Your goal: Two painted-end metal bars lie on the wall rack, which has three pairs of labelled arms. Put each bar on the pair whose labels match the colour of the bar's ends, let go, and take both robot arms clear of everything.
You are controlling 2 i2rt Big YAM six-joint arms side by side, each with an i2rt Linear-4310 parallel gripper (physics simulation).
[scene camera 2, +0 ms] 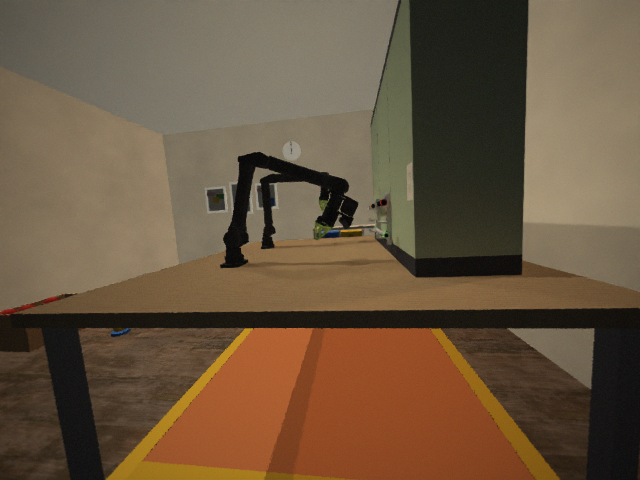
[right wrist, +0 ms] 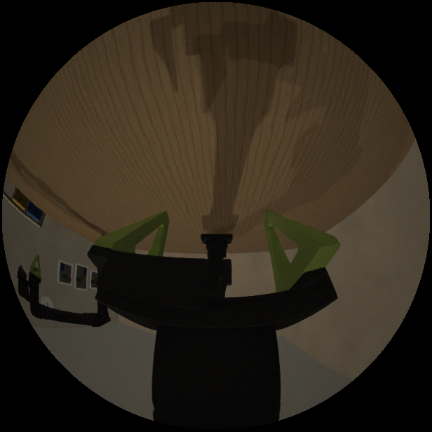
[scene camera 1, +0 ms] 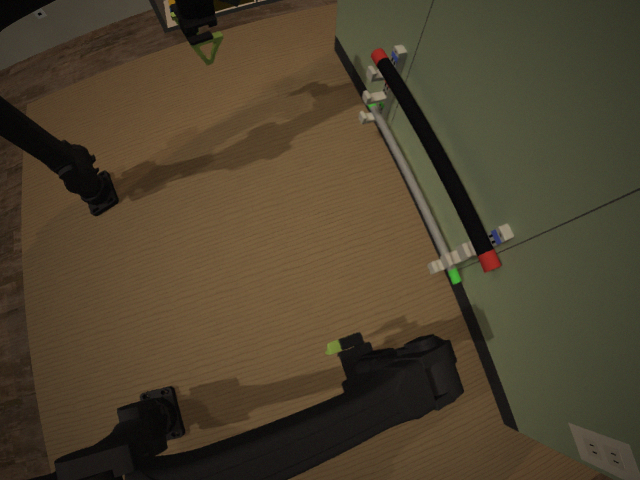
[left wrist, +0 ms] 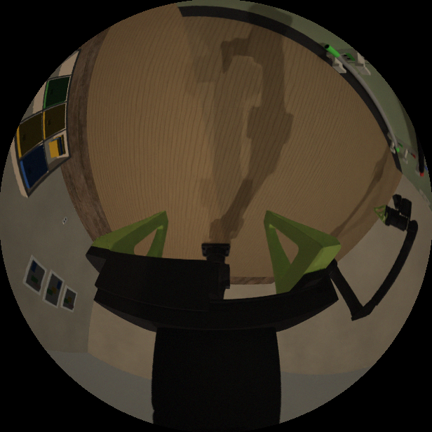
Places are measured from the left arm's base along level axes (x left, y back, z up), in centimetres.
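Where they show: left gripper, fingertip midpoint: (scene camera 2: 323, 210) (scene camera 1: 202, 52); right gripper, fingertip midpoint: (scene camera 2: 318, 239) (scene camera 1: 335, 375); left arm's base, link origin: (scene camera 2: 268, 247) (scene camera 1: 101, 194); right arm's base, link origin: (scene camera 2: 235, 265) (scene camera 1: 163, 413).
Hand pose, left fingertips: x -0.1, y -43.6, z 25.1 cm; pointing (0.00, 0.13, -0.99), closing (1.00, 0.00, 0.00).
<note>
Each offset is from my left fingertips to the centre of the thing. "pt": to the spot under its first point. Level surfaces: height alone.
The thick black bar with red ends {dz +0.4, dx -47.0, dy -26.6 cm} (scene camera 1: 439, 155) (scene camera 2: 383, 202) appears to rest on the top pair of arms of the wall rack {pt dz +4.8, dx -67.2, dy -24.6 cm} (scene camera 1: 506, 231), beneath the blue labels. The thin grey bar with green ends {dz -15.1, dx -47.0, dy -27.1 cm} (scene camera 1: 412, 180) (left wrist: 370, 89) lies lower, apparently on the bottom pair, by a green label {pt dz -11.8, dx -27.5, dy -32.5 cm} (scene camera 1: 382, 104). The middle pair, by a red label, appears empty. My left gripper (scene camera 1: 208, 59) (left wrist: 215, 215) is open and empty above the table, away from the rack. My right gripper (scene camera 1: 333, 347) (right wrist: 215, 215) is open and empty over the table, away from both bars.
The green wall (scene camera 1: 568, 129) stands along the right side of the wooden table {dz -25.2 cm} (scene camera 1: 232, 258). A power outlet {pt dz +5.0, dx -104.0, dy -17.5 cm} (scene camera 1: 602, 449) is at the lower right. A shelf unit with coloured bins stands beyond the table's far end. The right forearm reaches across the bottom of scene camera 1.
</note>
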